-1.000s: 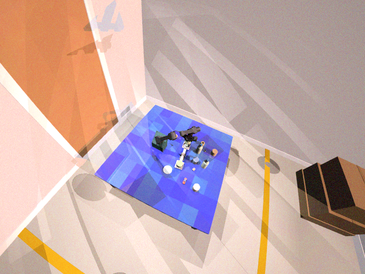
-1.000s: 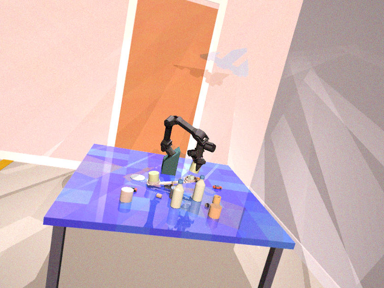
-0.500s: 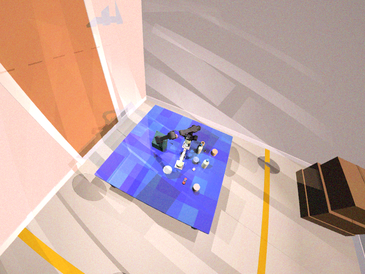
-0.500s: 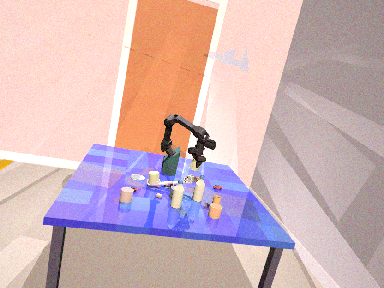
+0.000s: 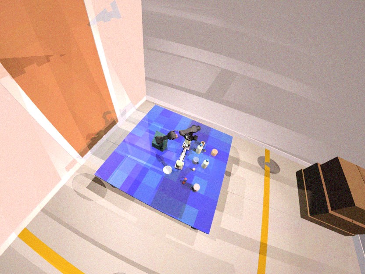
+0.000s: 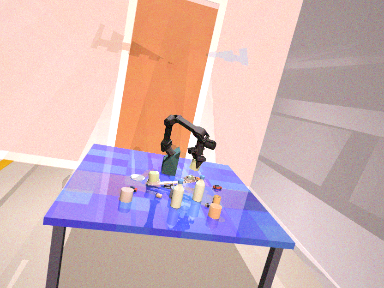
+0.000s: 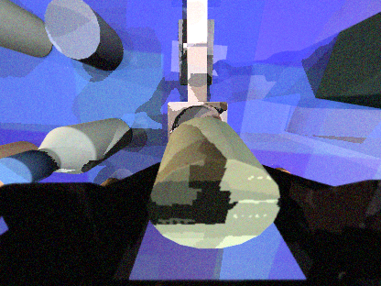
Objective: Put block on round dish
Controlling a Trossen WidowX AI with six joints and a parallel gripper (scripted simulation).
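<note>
The olive cup lies 290 mm to the right of my gripper tip, 110 mm below it and 10 mm ahead of it. From my gripper tip the other things lie so: balance 150 mm below, 140 mm to the right, 10 mm ahead; round white dish 370 mm to the right, 170 mm below, 90 mm behind; balance beam 140 mm to the right, 130 mm below, 10 mm ahead.
</note>
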